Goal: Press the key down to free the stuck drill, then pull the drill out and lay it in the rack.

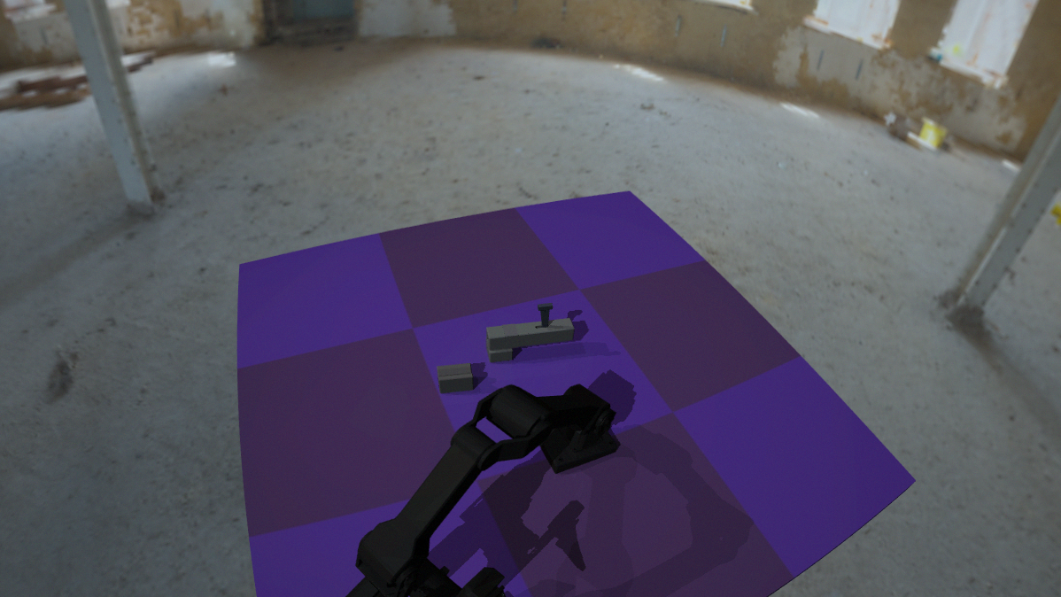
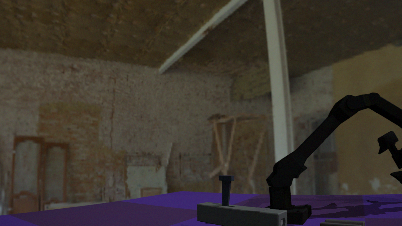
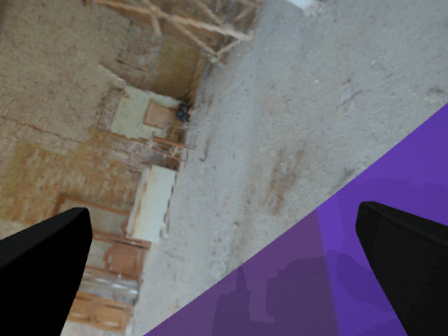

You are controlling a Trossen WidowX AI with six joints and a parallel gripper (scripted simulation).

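My gripper tip is now 600 mm short of the dark key, 360 mm to the left of it and 30 mm above it. The rest, counted from my gripper tip: grey housing block 610 mm ahead, 330 mm to the right, 80 mm below; drill 620 mm ahead, 310 mm to the right, 70 mm below; rack 580 mm ahead, 150 mm to the right, 100 mm below.
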